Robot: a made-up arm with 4 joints.
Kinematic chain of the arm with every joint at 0, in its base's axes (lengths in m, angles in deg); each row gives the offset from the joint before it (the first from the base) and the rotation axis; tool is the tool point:
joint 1: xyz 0 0 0.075 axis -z
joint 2: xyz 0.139 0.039 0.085 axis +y
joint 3: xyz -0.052 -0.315 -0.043 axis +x
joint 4: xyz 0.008 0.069 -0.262 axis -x
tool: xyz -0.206 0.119 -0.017
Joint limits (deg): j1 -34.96..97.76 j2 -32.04..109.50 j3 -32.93..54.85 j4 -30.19..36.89
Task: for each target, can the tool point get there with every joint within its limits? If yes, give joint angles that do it. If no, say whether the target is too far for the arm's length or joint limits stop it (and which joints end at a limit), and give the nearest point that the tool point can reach.
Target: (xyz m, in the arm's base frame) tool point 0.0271 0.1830 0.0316
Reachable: yes | joints 86.42 21.65 31.11 25.72
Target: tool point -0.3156 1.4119 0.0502
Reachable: no: too far | nearest point -0.2855 0.3888 0.1243 | short by 1.026 m
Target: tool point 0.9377 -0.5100 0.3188
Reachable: no: too far | nearest point 0.1786 -0.0972 0.4024 | short by 0.868 m
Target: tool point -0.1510 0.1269 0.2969
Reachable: yes | joints 35.36 68.59 24.75 21.59
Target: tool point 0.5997 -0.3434 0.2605
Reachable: no: joint limits stop it (at a limit: joint 2, joint 3, joint 4) | nearest point 0.1765 -0.1010 0.4024 | short by 0.508 m
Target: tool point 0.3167 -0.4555 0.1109
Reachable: no: joint limits stop it (at a limit: joint 1, joint 3, joint 4) | nearest point -0.0707 -0.4587 -0.0007 | short by 0.403 m
